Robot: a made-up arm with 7 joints.
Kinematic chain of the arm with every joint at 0, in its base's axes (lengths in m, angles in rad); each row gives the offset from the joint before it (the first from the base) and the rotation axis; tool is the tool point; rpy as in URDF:
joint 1: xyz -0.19 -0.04 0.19 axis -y
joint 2: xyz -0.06 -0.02 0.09 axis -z
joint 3: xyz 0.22 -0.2 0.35 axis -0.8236 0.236 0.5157
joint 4: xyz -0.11 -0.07 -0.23 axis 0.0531 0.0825 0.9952
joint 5: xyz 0 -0.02 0.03 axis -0.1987 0.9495 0.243
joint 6: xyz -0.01 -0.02 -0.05 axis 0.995 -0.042 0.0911
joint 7: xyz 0 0.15 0.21 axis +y
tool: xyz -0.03 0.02 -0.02 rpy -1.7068 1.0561 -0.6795
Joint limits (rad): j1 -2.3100..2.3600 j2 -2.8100..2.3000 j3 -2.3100..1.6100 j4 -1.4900..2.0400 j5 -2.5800..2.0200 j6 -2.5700..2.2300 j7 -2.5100..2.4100
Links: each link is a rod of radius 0.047 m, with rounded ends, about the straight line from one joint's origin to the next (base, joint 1, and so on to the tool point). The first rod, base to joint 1, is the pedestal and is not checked.
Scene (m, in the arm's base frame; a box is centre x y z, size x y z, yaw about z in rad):
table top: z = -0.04
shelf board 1: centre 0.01 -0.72 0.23 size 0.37 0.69 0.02 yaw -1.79
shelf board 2: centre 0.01 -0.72 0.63 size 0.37 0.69 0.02 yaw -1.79
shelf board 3: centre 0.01 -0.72 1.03 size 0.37 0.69 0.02 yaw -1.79
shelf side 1: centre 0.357 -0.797 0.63 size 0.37 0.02 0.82 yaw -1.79
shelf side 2: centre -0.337 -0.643 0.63 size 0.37 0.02 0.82 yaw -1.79
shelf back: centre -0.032 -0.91 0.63 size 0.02 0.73 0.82 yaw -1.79
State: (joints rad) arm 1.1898 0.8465 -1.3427 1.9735 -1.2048 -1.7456 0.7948
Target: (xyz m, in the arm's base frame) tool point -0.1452 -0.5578 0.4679
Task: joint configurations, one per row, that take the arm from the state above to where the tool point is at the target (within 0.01 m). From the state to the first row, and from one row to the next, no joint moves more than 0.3 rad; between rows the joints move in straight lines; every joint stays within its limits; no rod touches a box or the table.
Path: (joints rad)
1: 1.1471 0.5713 -1.1133 1.9695 -1.0589 -1.7299 0.7844
2: 1.1044 0.2960 -0.8838 1.9655 -0.9130 -1.7143 0.7740
3: 1.0617 0.0208 -0.6544 1.9616 -0.7671 -1.6986 0.7635
4: 1.0190 -0.2544 -0.4249 1.9576 -0.6211 -1.6830 0.7531
5: 0.9763 -0.5297 -0.1955 1.9536 -0.4752 -1.6673 0.7427
6: 0.9336 -0.8049 0.0339 1.9496 -0.3293 -1.6516 0.7323
7: 0.8908 -1.0801 0.2634 1.9456 -0.1834 -1.6360 0.7218
8: 0.7802 -0.8335 0.3901 1.9928 -0.1420 -1.6326 0.7450
9: 0.6695 -0.5868 0.5169 2.0400 -0.1006 -1.6291 0.7683

